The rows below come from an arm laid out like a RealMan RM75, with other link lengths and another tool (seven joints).
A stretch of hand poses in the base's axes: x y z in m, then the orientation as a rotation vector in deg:
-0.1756, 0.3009, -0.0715, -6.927, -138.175, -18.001
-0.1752, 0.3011, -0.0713, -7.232, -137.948, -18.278
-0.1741, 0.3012, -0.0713, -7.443, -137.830, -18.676
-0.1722, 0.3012, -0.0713, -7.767, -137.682, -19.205
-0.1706, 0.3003, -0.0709, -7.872, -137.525, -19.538
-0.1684, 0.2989, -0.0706, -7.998, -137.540, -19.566
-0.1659, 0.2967, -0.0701, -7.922, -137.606, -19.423
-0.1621, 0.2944, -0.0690, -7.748, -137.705, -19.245
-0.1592, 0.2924, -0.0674, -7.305, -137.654, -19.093
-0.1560, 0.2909, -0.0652, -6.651, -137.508, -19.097
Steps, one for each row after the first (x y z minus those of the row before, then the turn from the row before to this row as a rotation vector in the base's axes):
0.0004, 0.0002, 0.0002, 0.145, 0.205, -0.284
0.0011, 0.0001, 0.0000, 0.242, 0.075, -0.257
0.0019, 0.0000, 0.0000, 0.308, 0.092, -0.374
0.0016, -0.0009, 0.0004, 0.230, 0.114, -0.161
0.0022, -0.0014, 0.0003, -0.017, -0.011, -0.100
0.0025, -0.0022, 0.0005, -0.090, -0.049, 0.091
0.0038, -0.0023, 0.0011, -0.093, -0.083, 0.170
0.0029, -0.0020, 0.0016, 0.019, 0.044, 0.365
0.0032, -0.0015, 0.0022, 0.200, 0.102, 0.479

